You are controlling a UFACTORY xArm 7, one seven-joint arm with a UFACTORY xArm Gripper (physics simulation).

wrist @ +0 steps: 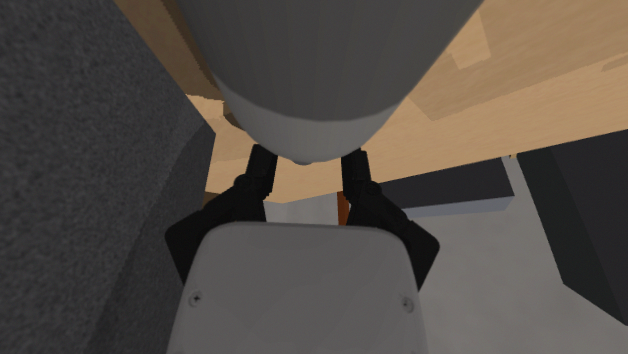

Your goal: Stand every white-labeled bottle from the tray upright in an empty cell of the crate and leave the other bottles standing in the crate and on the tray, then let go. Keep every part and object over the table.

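Places are measured from the arm's base along level axes (x right, y ahead, z up), in metres.
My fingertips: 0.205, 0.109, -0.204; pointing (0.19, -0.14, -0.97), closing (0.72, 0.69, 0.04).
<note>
Behind a point stands the place of what it marks, as x, y, z.
A large bottle (320,65) fills the top middle of the wrist view, very close to the camera. Its body is dark grey and its rounded shoulder is lighter grey; its neck is mostly hidden, with a small bit of the cap's edge at the lower tip. Whether its label is white cannot be told. My gripper (310,143) @[0.205, 0.108, -0.204] is open, with its fingertips to either side of the bottle's shoulder end and partly hidden behind it; it does not grip the bottle. The crate and its cells and the tray cannot be made out for certain.
A tall, speckled dark grey surface (75,150) @[0.096, 0.087, -0.165] stands close along the left. The wooden table (450,135) @[0.337, 0.191, -0.236] runs behind the gripper, with its edge below the fingers. Beyond the edge are the grey floor (480,260), a low dark box (450,180) and a larger dark block (590,215) at right.
</note>
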